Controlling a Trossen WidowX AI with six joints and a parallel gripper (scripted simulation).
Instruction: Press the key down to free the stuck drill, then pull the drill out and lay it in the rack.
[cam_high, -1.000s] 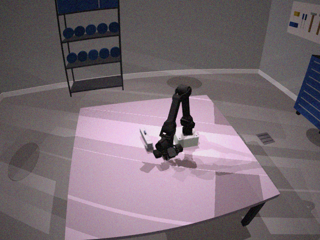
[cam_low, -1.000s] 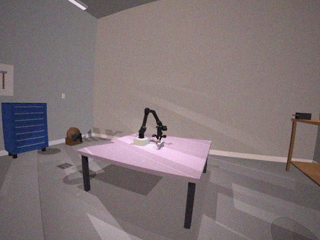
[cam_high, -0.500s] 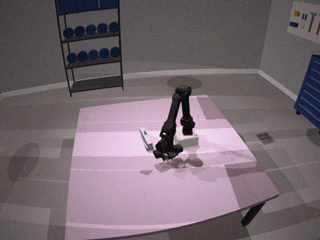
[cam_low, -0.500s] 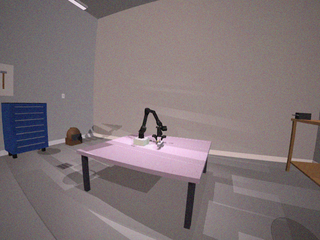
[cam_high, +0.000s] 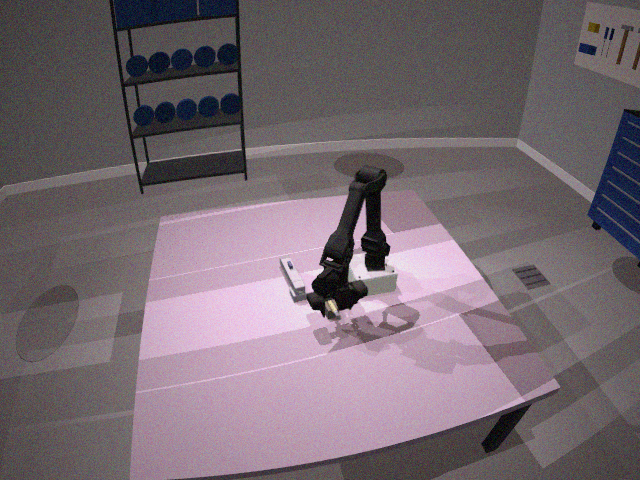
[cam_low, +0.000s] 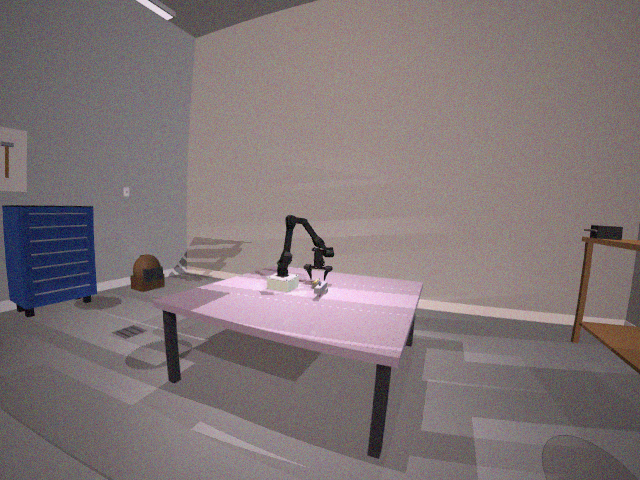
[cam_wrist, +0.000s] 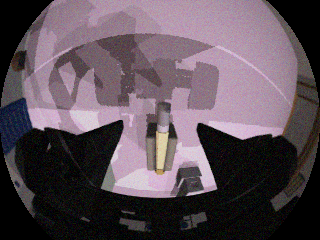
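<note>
Right now my gripper tip is 30 mm to the left of the drill and 20 mm short of it. From my gripper tip the other things lie so: key (200 mm to the right, 160 mm ahead, 10 mm above); grey rack (50 mm to the right, 20 mm below, 20 mm ahead).
</note>
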